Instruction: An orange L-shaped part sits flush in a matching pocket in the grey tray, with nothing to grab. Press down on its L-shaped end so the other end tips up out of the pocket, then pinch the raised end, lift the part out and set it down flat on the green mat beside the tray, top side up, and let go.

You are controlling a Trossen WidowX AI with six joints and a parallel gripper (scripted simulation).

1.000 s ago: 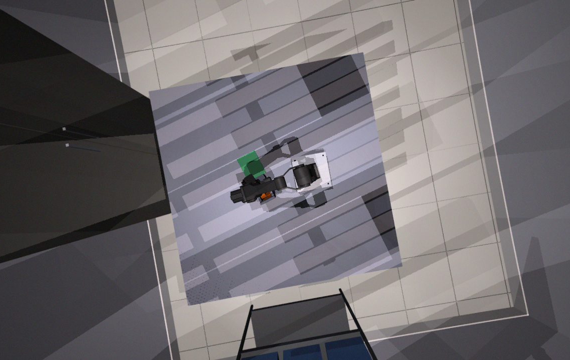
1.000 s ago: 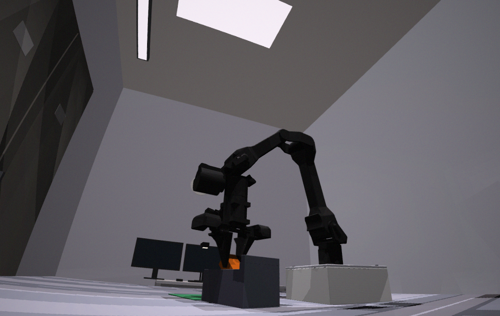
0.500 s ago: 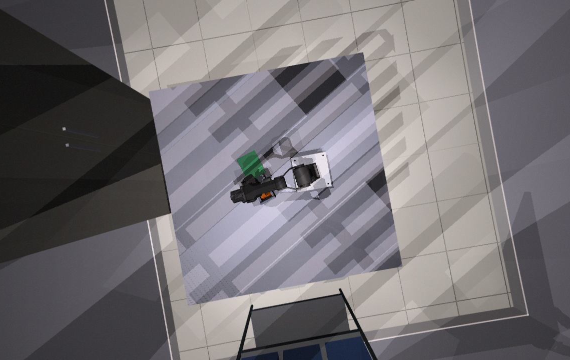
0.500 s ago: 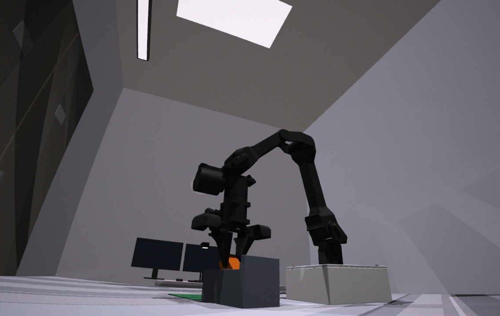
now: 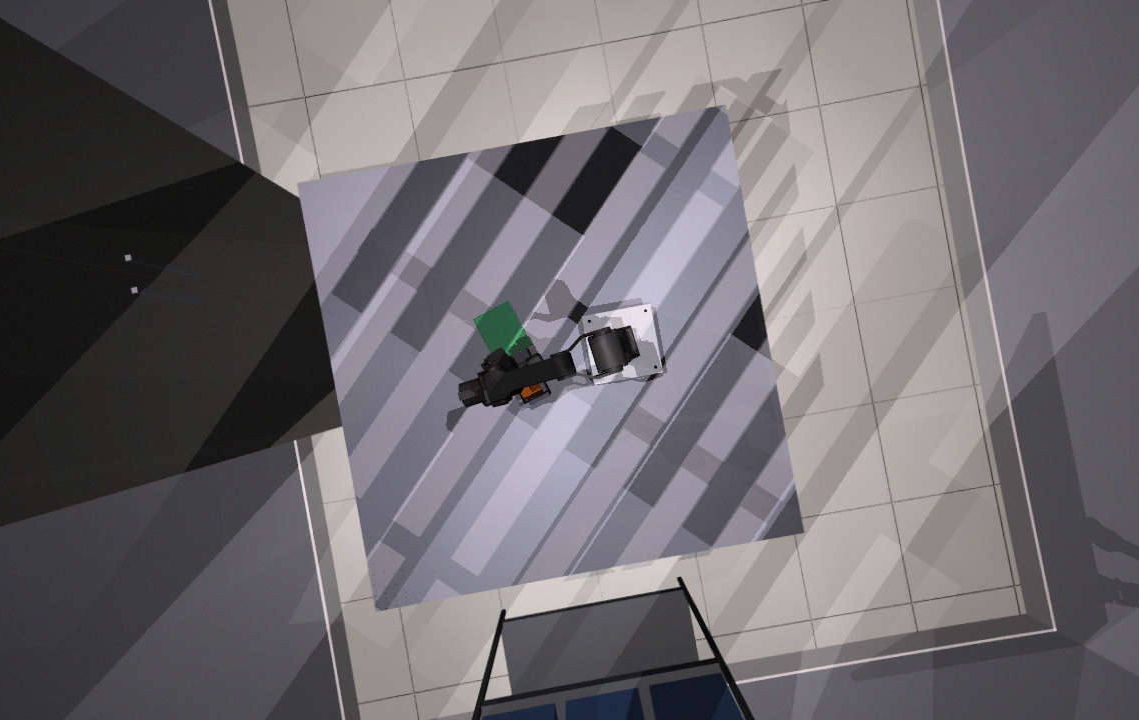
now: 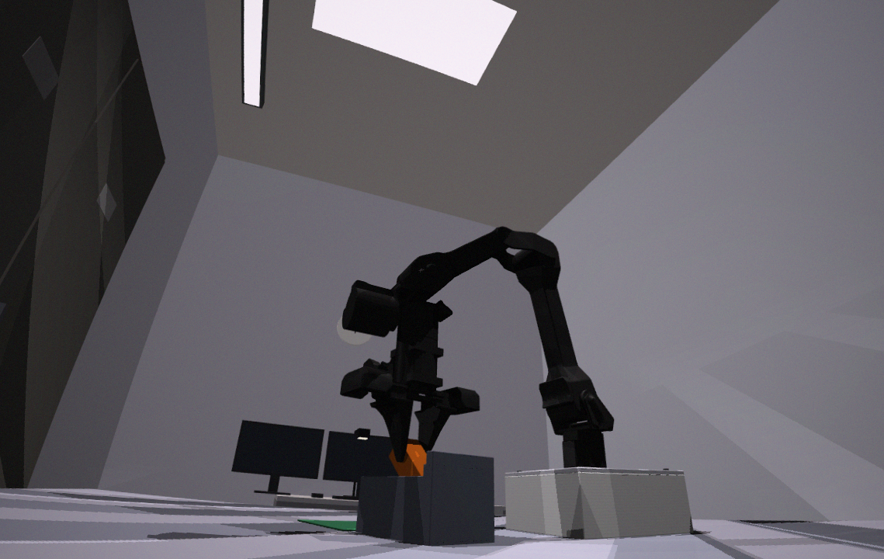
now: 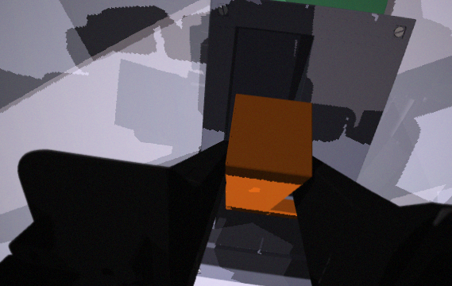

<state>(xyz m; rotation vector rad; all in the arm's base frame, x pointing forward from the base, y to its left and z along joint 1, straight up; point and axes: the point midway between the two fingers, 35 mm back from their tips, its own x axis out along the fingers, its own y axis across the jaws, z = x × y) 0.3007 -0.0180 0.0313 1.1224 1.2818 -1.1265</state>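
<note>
Right now the green mat is 15 cm to the right of my gripper tip and 10 cm below it. From my gripper tip the other things lie so: orange L-shaped part 2 cm behind, 3 cm to the left, 3 cm below.
</note>
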